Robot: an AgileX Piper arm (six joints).
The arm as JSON. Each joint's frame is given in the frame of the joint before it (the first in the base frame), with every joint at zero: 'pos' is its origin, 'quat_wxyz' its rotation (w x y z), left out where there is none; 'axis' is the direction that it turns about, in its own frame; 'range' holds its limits. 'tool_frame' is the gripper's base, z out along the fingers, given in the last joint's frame.
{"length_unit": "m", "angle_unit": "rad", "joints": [
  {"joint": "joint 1", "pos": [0.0, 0.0, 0.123], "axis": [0.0, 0.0, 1.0], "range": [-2.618, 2.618]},
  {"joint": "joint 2", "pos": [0.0, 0.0, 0.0], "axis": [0.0, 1.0, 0.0], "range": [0.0, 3.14]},
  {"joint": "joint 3", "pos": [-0.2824, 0.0, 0.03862], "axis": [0.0, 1.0, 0.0], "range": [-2.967, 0.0]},
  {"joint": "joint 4", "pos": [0.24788, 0.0, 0.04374], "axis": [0.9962, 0.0, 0.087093], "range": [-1.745, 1.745]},
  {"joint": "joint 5", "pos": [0.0, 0.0, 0.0], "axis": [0.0, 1.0, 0.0], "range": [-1.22, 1.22]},
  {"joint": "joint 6", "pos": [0.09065, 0.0, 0.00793], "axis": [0.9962, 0.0, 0.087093], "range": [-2.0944, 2.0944]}
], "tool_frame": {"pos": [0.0, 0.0, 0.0], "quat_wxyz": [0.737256, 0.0, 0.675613, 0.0]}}
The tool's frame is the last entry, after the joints.
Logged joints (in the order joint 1, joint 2, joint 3, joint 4, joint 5, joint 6), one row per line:
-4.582 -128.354 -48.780 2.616 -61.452 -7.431
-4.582 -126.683 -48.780 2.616 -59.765 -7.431
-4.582 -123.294 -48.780 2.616 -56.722 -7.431
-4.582 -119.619 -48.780 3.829 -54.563 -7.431
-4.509 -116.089 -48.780 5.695 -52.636 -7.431
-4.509 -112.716 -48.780 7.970 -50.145 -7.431
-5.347 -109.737 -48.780 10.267 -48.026 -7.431
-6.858 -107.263 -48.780 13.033 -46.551 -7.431
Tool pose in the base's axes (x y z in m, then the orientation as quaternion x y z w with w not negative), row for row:
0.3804 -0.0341 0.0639 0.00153 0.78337 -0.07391 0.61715
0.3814 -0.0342 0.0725 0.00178 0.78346 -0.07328 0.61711
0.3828 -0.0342 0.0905 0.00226 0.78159 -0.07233 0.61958
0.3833 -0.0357 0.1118 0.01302 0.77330 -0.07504 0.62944
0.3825 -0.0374 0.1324 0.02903 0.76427 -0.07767 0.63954
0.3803 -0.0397 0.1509 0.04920 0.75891 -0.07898 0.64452
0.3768 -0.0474 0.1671 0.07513 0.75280 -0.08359 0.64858
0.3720 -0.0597 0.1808 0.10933 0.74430 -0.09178 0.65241
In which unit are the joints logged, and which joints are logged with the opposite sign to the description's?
The joints are logged in degrees. Opposite sign: joint 2.
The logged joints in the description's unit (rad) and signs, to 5 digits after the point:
-0.07997 2.24020 -0.85137 0.04566 -1.07254 -0.12970
-0.07997 2.21104 -0.85137 0.04566 -1.04310 -0.12970
-0.07997 2.15189 -0.85137 0.04566 -0.98999 -0.12970
-0.07997 2.08775 -0.85137 0.06683 -0.95230 -0.12970
-0.07870 2.02614 -0.85137 0.09940 -0.91867 -0.12970
-0.07870 1.96727 -0.85137 0.13910 -0.87520 -0.12970
-0.09332 1.91527 -0.85137 0.17919 -0.83821 -0.12970
-0.11969 1.87209 -0.85137 0.22747 -0.81247 -0.12970

